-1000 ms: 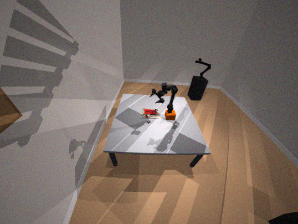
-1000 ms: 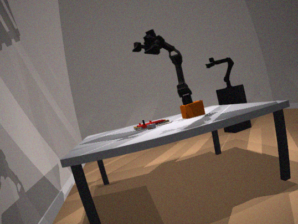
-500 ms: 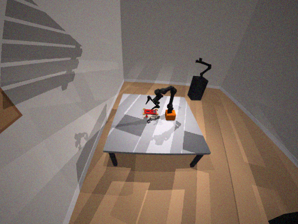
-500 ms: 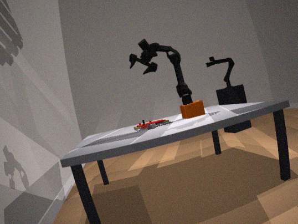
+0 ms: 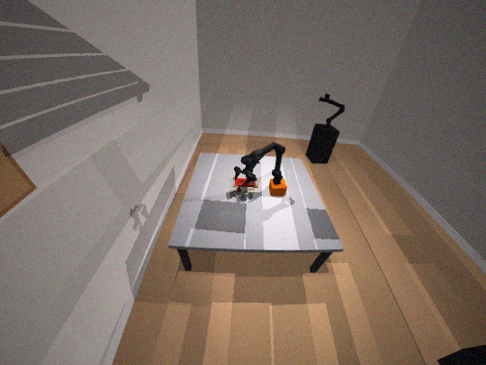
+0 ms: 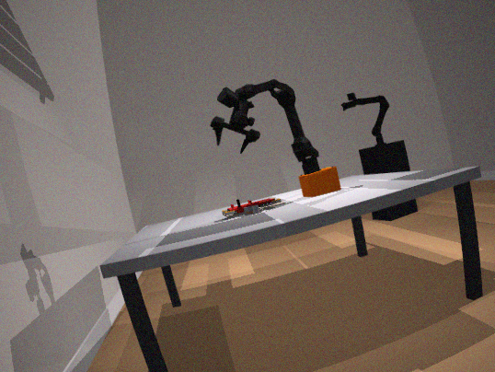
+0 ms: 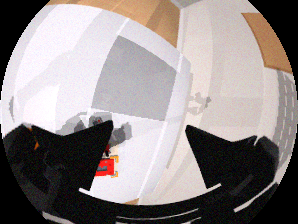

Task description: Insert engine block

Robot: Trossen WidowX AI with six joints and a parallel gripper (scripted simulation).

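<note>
Now: gripper tip 5 cm past the grey engine block, 8 cm to the left of it and 25 cm above it.
</note>
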